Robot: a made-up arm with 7 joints.
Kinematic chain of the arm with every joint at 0, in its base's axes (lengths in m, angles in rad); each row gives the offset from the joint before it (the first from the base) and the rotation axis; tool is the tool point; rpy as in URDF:
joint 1: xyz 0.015 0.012 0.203 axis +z
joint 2: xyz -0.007 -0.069 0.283 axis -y
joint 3: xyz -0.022 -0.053 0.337 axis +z
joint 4: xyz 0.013 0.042 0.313 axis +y
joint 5: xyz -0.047 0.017 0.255 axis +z
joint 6: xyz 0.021 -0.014 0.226 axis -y
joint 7: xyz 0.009 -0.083 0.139 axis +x
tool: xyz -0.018 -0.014 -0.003 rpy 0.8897 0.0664 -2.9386
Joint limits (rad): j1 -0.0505..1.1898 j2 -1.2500..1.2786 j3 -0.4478..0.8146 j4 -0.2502..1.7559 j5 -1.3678..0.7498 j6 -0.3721..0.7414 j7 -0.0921..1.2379
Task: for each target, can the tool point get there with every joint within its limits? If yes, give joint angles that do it. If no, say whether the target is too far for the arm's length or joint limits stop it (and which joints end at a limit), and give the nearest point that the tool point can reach.
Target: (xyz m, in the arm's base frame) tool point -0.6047 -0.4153 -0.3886
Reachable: no: joint limits stop it (at a limit: joint 2, joint 4, joint 6, joint 7) | nearest point -0.9922 -0.6825 0.4974 | short by 1.003 m
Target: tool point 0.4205 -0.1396 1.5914
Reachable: yes | joints 0.2067 0.0233 -0.1351 0.7633 -0.0299 -0.2418 0.2645
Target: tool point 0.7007 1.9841 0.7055
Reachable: no: too far | nearest point 0.4989 1.1514 0.7027 | short by 0.857 m
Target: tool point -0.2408 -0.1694 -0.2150
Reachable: no: joint limits stop it (at a limit: joint 1, joint 2, joint 4, joint 5, joint 6, joint 7) | nearest point 0.6193 -0.2112 0.0865 | short by 0.912 m
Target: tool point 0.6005 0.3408 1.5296
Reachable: yes | joints 0.6041 -0.5186 0.7064 0.3929 -0.4149 0.5640 0.9045
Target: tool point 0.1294 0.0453 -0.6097
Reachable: no: joint limits stop it (at a limit: joint 2, joint 4, joint 5, joint 6, joint 7) | nearest point 0.6086 0.1848 0.0854 | short by 0.856 m
